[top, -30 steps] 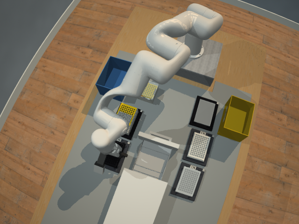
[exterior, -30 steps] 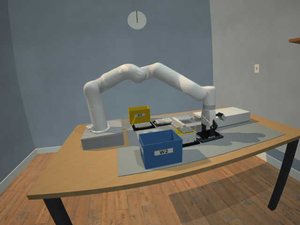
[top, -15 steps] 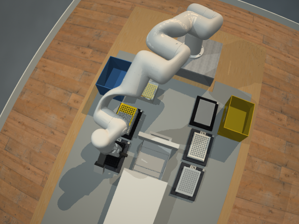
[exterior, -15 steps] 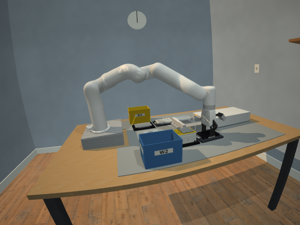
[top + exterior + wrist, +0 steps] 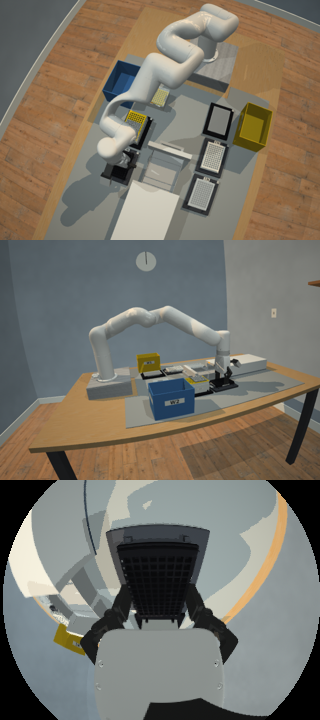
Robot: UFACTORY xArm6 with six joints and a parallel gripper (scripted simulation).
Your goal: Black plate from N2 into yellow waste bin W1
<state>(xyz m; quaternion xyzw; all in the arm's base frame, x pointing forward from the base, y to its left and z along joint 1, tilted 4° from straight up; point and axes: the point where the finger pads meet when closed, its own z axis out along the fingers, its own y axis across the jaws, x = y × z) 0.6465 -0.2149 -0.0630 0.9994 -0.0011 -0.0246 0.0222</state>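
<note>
Now: the work nest N2 30 mm below my hand. The rest, counted from my hand: yellow-topped tip box 180 mm behind, 20 mm above; black plate 10 mm below; cooler drawer 190 mm to the left, 10 mm below, 10 mm ahead.
</note>
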